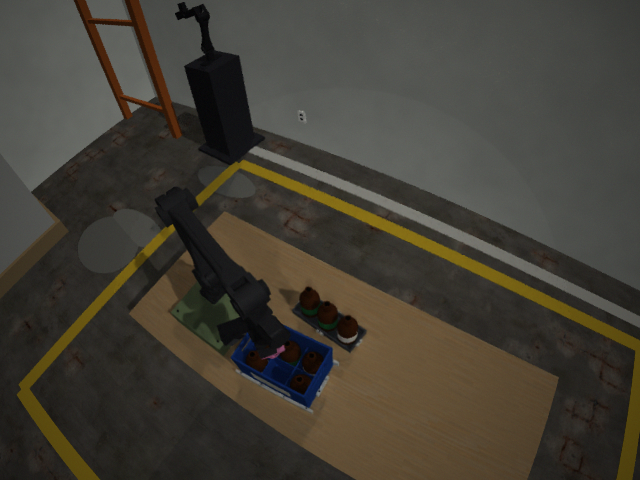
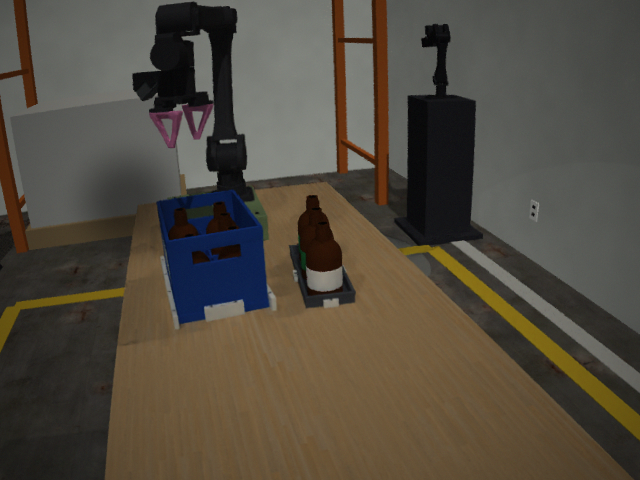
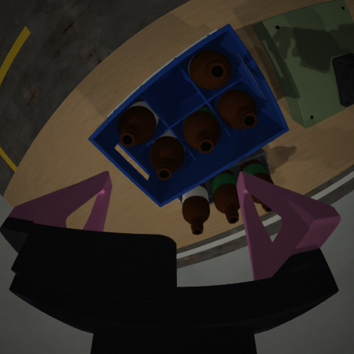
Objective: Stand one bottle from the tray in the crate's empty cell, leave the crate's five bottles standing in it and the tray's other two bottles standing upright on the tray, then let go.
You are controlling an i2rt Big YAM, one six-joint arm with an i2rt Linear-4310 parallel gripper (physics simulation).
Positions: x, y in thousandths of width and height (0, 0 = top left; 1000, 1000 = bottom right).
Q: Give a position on a white-labelled bottle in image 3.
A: At 552, 578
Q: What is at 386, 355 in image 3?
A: A white-labelled bottle.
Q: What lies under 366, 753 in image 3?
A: My gripper.
